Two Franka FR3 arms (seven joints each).
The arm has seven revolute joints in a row. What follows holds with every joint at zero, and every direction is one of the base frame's. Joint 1 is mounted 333 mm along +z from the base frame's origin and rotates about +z. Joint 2 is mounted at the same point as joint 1 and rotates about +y. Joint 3 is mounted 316 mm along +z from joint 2 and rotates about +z. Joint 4 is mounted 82.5 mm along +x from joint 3 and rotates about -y. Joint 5 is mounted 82.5 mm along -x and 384 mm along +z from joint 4 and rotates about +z. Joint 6 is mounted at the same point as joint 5 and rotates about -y. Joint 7 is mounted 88 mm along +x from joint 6 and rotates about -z. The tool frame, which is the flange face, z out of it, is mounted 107 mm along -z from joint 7; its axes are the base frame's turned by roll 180, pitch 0 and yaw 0 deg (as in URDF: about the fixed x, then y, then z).
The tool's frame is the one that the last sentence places.
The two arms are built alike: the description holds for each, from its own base.
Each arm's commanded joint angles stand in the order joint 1, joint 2, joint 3, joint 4, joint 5, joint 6, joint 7.
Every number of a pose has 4 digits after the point.
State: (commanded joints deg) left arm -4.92 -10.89 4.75 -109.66 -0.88 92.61 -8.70; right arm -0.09 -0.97 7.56 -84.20 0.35 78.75 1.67
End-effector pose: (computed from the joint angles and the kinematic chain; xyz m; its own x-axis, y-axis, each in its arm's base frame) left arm 0.4896 -0.0001 0.5658 0.9830 0.1458 -0.1114 0.1483 -0.9888 0.0141; right arm 0.5235 0.0701 0.6639 0.9917 0.1017 -0.0783 0.1018 -0.9948 -0.0016
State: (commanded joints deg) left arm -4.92 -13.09 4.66 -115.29 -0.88 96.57 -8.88; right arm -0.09 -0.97 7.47 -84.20 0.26 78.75 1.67
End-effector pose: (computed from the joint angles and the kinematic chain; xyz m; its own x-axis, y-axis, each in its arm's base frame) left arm 0.4788 -0.0008 0.5435 0.9837 0.1477 -0.1028 0.1503 -0.9885 0.0177; right arm 0.5236 0.0691 0.6639 0.9919 0.0998 -0.0783 0.1001 -0.9950 0.0000
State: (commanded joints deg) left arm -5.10 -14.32 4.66 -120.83 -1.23 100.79 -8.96; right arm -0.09 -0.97 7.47 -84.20 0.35 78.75 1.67
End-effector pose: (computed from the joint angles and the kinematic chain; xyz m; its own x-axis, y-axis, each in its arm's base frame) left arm 0.4704 -0.0031 0.5140 0.9834 0.1476 -0.1057 0.1509 -0.9882 0.0245; right arm 0.5236 0.0693 0.6639 0.9919 0.1001 -0.0783 0.1003 -0.9950 -0.0016
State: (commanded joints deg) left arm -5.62 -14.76 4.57 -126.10 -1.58 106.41 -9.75; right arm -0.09 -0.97 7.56 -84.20 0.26 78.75 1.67
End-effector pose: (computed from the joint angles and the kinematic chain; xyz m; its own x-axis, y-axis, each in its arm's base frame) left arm 0.4655 -0.0089 0.4822 0.9836 0.1545 -0.0935 0.1580 -0.9870 0.0306; right arm 0.5235 0.0699 0.6639 0.9918 0.1013 -0.0783 0.1017 -0.9948 0.0000
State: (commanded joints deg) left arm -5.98 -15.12 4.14 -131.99 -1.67 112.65 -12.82; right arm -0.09 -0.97 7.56 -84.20 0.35 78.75 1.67
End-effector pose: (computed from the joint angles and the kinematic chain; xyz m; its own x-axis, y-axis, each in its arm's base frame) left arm 0.4568 -0.0156 0.4462 0.9768 0.1975 -0.0827 0.2004 -0.9793 0.0271; right arm 0.5235 0.0701 0.6639 0.9917 0.1017 -0.0783 0.1018 -0.9948 -0.0016
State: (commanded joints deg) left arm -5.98 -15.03 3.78 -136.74 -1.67 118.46 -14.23; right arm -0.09 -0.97 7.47 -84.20 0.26 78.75 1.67
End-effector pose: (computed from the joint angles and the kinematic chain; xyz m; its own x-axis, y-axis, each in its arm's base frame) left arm 0.4492 -0.0184 0.4159 0.9735 0.2187 -0.0662 0.2208 -0.9750 0.0264; right arm 0.5236 0.0691 0.6639 0.9919 0.0998 -0.0783 0.1001 -0.9950 0.0000
